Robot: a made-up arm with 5 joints.
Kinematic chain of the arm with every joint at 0, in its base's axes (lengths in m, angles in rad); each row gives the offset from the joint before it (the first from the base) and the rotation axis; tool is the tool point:
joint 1: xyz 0 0 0.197 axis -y
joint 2: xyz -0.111 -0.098 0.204 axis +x
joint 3: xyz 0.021 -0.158 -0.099 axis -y
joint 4: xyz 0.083 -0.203 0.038 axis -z
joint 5: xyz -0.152 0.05 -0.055 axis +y
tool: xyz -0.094 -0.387 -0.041
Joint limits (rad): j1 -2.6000..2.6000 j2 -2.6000..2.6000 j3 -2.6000..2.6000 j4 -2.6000..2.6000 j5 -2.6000..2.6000
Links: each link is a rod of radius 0.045 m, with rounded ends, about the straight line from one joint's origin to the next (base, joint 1, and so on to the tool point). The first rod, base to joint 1, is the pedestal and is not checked.
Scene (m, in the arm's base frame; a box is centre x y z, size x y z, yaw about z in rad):
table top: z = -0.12
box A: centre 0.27 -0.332 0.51 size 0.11 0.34 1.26 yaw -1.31
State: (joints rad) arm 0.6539 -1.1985 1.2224 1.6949 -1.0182
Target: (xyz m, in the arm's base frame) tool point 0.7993 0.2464 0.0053
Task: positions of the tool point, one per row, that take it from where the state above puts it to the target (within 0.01 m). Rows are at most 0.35 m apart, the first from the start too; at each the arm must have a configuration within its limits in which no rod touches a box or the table.
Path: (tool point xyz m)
1: -0.2682 -0.5270 0.4383
2: -0.3495 -0.5131 0.5813
3: -0.3993 -0.4357 0.7445
4: -0.4016 -0.2962 0.8989
5: -0.1404 -0.2438 1.0277
6: 0.1539 -0.1791 1.0524
7: 0.4378 -0.1038 0.9674
8: 0.6689 -0.0204 0.7858
9: 0.8143 0.0679 0.5375
10: 0.8570 0.1580 0.2631
11: 0.7993 0.2464 0.0053

